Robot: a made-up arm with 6 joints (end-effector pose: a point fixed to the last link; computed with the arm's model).
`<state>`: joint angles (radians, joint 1 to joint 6).
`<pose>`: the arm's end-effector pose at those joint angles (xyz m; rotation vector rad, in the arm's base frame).
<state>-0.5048 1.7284 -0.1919 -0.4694 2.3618 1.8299</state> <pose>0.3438 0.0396 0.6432 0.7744 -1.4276 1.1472</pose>
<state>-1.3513 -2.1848 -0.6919 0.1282 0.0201 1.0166</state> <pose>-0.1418 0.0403 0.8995 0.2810 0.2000 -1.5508</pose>
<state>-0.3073 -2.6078 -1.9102 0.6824 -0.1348 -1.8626</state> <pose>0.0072 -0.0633 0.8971 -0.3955 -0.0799 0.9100</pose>
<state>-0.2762 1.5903 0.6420 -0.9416 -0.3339 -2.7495</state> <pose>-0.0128 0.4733 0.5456 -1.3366 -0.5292 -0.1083</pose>
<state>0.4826 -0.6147 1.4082 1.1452 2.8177 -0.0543</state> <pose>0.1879 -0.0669 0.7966 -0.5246 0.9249 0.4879</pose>
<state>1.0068 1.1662 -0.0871 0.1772 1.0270 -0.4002</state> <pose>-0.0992 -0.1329 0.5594 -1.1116 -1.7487 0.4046</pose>
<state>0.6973 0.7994 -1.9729 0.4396 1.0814 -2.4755</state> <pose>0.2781 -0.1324 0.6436 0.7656 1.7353 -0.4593</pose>
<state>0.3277 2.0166 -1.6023 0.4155 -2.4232 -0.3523</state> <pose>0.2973 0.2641 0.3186 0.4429 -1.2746 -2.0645</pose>
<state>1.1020 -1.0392 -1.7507 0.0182 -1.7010 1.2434</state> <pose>0.1533 0.3521 0.9227 -2.0041 -0.2965 -1.0736</pose>
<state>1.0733 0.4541 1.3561 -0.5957 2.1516 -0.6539</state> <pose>-0.0138 0.0471 0.6094 -1.3077 -1.0216 0.0961</pose>
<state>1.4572 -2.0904 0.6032 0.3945 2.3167 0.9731</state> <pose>0.3035 0.0441 0.7250 -1.2090 2.2305 -0.8330</pose>
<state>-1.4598 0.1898 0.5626 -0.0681 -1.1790 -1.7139</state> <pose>0.2082 0.2607 1.0704 0.3691 0.9158 -0.9644</pose>
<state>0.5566 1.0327 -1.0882 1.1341 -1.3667 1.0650</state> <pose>0.3404 0.1768 0.2871 -1.4497 1.9333 1.6566</pose>
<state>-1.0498 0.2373 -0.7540 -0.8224 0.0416 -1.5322</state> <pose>-0.1377 0.2584 0.4229 -1.2775 -1.0404 -0.4064</pose>
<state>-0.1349 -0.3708 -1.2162 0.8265 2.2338 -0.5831</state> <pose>0.3529 0.0056 0.7051 -0.1196 -2.1326 1.8177</pose>
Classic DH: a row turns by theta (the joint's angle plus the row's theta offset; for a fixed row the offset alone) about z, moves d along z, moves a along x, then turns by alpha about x. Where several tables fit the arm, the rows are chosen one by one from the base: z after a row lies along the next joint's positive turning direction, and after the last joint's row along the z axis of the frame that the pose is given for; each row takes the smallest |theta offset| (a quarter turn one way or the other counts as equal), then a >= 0, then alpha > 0; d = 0 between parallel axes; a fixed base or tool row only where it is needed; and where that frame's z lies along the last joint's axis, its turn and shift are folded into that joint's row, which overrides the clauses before.
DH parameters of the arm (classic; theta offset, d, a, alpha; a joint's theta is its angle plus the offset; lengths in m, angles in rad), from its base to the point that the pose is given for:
base (fixed): 0.313 0.6573 0.1957 -1.336
joint 1: -1.0729 -0.0152 -0.0293 2.3874
joint 2: -1.0923 -0.0709 -0.0231 1.8005
joint 3: 1.2199 -0.0569 -0.0107 -1.5528
joint 4: 0.0921 0.0213 -0.144 -1.5708
joint 5: -1.5708 -0.104 0.184 -1.5708
joint 6: -1.0954 -0.3141 0.0053 2.6221
tool (fixed): 0.6609 -0.1395 0 0

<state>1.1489 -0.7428 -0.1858 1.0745 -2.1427 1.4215</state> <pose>-0.0661 0.0190 0.4429 0.8413 2.6943 0.5173</pose>
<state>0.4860 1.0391 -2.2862 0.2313 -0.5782 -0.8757</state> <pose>0.1587 -0.3340 0.5049 -0.9885 -2.2815 0.4777</pose>
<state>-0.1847 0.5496 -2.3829 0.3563 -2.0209 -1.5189</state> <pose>-0.0193 0.1102 0.3390 -1.6139 -0.7359 -0.7165</pose>
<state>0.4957 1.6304 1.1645 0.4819 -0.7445 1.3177</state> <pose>0.4952 0.3190 0.5474 -0.0496 0.7865 1.6659</pose>
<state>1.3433 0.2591 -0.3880 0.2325 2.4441 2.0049</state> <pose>0.1371 -0.0445 0.6221 0.4470 1.1932 -0.2606</pose>
